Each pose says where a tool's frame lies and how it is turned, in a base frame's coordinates. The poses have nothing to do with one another.
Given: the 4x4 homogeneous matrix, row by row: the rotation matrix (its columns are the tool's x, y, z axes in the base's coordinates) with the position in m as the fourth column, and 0 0 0 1 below. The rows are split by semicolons.
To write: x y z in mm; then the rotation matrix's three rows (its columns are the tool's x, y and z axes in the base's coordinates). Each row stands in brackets. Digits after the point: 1 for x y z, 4 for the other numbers.
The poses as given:
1: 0.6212 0.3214 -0.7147 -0.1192; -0.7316 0.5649 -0.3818 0.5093; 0.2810 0.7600 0.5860 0.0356; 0 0 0 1
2: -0.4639 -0.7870 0.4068 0.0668; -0.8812 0.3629 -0.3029 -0.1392; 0.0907 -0.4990 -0.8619 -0.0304; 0 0 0 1
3: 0.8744 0.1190 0.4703 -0.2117; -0.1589 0.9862 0.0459 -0.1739; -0.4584 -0.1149 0.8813 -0.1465; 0 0 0 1
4: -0.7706 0.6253 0.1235 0.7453; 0.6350 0.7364 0.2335 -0.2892; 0.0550 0.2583 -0.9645 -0.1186; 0 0 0 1
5: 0.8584 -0.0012 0.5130 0.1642; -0.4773 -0.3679 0.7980 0.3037; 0.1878 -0.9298 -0.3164 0.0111; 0 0 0 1
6: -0.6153 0.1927 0.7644 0.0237; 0.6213 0.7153 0.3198 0.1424; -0.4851 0.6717 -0.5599 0.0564; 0 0 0 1
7: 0.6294 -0.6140 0.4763 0.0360; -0.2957 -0.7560 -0.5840 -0.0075; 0.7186 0.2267 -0.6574 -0.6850; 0 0 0 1
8: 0.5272 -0.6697 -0.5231 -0.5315; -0.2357 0.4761 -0.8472 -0.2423; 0.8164 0.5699 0.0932 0.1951; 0 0 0 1
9: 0.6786 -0.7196 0.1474 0.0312; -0.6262 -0.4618 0.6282 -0.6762; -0.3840 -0.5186 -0.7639 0.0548; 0 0 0 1
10: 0.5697 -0.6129 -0.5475 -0.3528; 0.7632 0.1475 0.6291 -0.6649; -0.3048 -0.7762 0.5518 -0.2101; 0 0 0 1
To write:
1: [-119.2 509.3 35.6], [[0.6212 0.3214 -0.7147], [-0.7316 0.5649 -0.3818], [0.2810 0.7600 0.5860]]
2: [66.8 -139.2 -30.4], [[-0.4639 -0.7870 0.4068], [-0.8812 0.3629 -0.3029], [0.0907 -0.4990 -0.8619]]
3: [-211.7 -173.9 -146.5], [[0.8744 0.1190 0.4703], [-0.1589 0.9862 0.0459], [-0.4584 -0.1149 0.8813]]
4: [745.3 -289.2 -118.6], [[-0.7706 0.6253 0.1235], [0.6350 0.7364 0.2335], [0.0550 0.2583 -0.9645]]
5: [164.2 303.7 11.1], [[0.8584 -0.0012 0.5130], [-0.4773 -0.3679 0.7980], [0.1878 -0.9298 -0.3164]]
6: [23.7 142.4 56.4], [[-0.6153 0.1927 0.7644], [0.6213 0.7153 0.3198], [-0.4851 0.6717 -0.5599]]
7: [36.0 -7.5 -685.0], [[0.6294 -0.6140 0.4763], [-0.2957 -0.7560 -0.5840], [0.7186 0.2267 -0.6574]]
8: [-531.5 -242.3 195.1], [[0.5272 -0.6697 -0.5231], [-0.2357 0.4761 -0.8472], [0.8164 0.5699 0.0932]]
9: [31.2 -676.2 54.8], [[0.6786 -0.7196 0.1474], [-0.6262 -0.4618 0.6282], [-0.3840 -0.5186 -0.7639]]
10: [-352.8 -664.9 -210.1], [[0.5697 -0.6129 -0.5475], [0.7632 0.1475 0.6291], [-0.3048 -0.7762 0.5518]]
